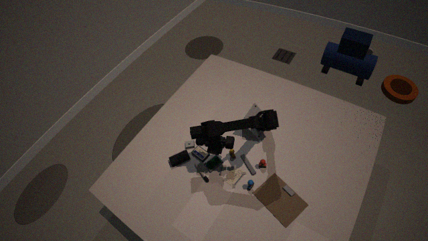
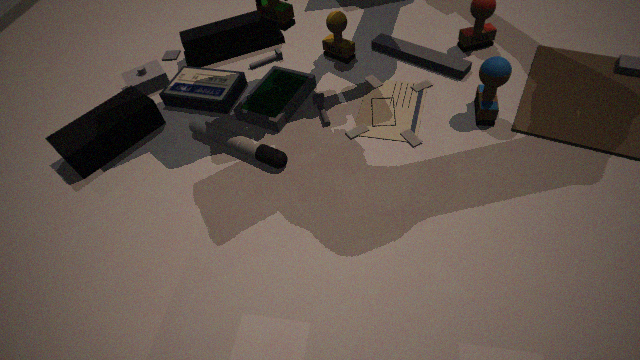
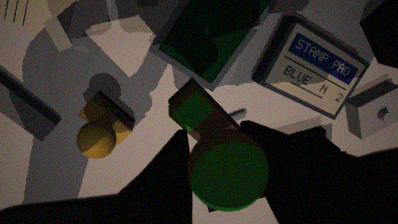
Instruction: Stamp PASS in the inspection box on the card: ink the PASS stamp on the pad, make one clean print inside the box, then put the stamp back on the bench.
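My gripper tip is 100 mm above the green ink pad and 50 mm short of it. From my gripper tip the other things lie so: green-topped stamp (right at my gripper tip); blue stamp-pad tin (90 mm to the right, 90 mm below, 50 mm ahead); yellow stamp (80 mm below, 50 mm to the left, 50 mm behind).
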